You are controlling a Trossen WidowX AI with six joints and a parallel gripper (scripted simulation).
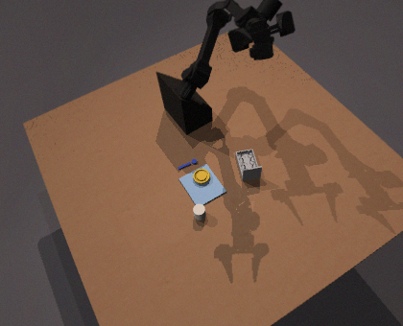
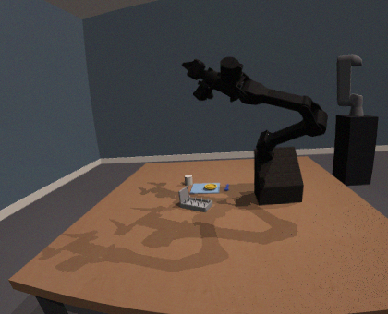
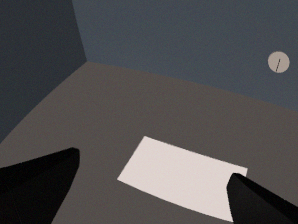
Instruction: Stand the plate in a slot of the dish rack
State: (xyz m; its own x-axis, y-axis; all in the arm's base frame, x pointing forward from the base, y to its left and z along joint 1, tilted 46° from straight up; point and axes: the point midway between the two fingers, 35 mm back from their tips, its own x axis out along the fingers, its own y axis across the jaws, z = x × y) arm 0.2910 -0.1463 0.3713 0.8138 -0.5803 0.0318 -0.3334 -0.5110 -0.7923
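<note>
Now: the yellow plate 570 mm below my gripper tip, 230 mm to the right of it and 20 mm behind it. From my gripper tip the other things lie so: light blue mat 590 mm below, 250 mm to the right, 10 mm ahead; then small blue spoon 590 mm below, 240 mm to the right, 110 mm behind; then grey dish rack 570 mm below, 40 mm to the right, 20 mm ahead.
</note>
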